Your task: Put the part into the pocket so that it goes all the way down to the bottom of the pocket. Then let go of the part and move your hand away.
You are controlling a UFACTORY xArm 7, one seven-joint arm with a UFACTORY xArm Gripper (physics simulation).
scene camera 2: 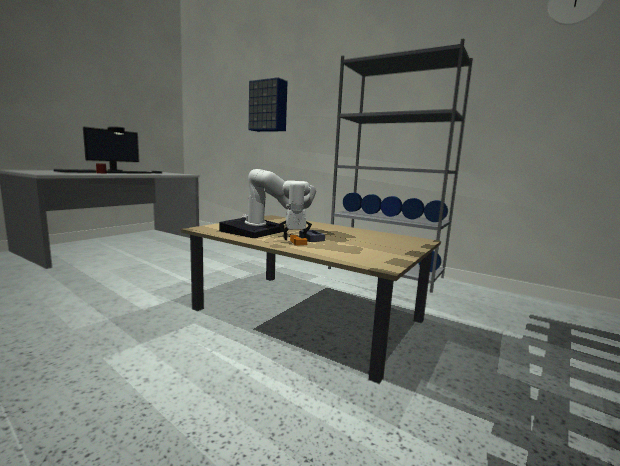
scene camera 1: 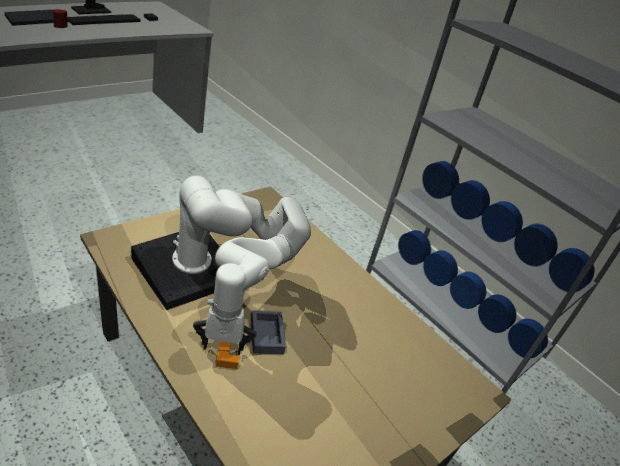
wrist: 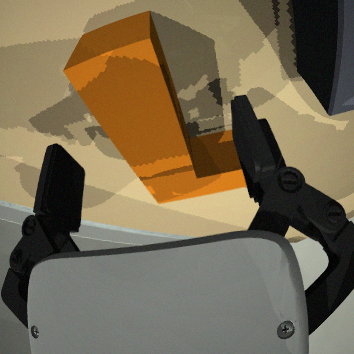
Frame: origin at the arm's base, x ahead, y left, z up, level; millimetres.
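Seen in the pictures: gripper, fingertip midpoint: [scene camera 2: 294, 239] [scene camera 1: 222, 348] [wrist: 144, 135]; arm's base at its link origin: [scene camera 2: 255, 223] [scene camera 1: 191, 259].
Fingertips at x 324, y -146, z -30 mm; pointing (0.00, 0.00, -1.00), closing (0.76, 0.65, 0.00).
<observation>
Offsets run from my fingertips to a thing's middle. Level surfaces: height alone.
The orange L-shaped part @[14 mm ahead, 14 mm left, 2 mm down] [scene camera 1: 228, 360] [scene camera 2: 299, 241] [wrist: 130, 110] lies flat on the table, outside the pocket. The dark grey-blue block with the pocket @[37 mm ahead, 145 mm left, 2 mm up] [scene camera 1: 268, 349] [scene camera 2: 316, 237] [wrist: 345, 60] sits beside it, to the right in the first scene view and cut off at the top right of the wrist view. My gripper [scene camera 1: 222, 348] [scene camera 2: 295, 237] [wrist: 144, 135] is open and points down low over the part. In the wrist view the long leg shows between the fingers, and the right finger hides the end of the short leg. Contact with the part cannot be told.
The arm stands on a black base plate [scene camera 1: 155, 270] [scene camera 2: 235, 227] on the wooden table @[17 mm down] [scene camera 1: 426, 360]. The block stands close to the right finger in the first scene view. A metal shelf rack [scene camera 1: 410, 145] [scene camera 2: 337, 140] with blue discs stands behind the table.
</observation>
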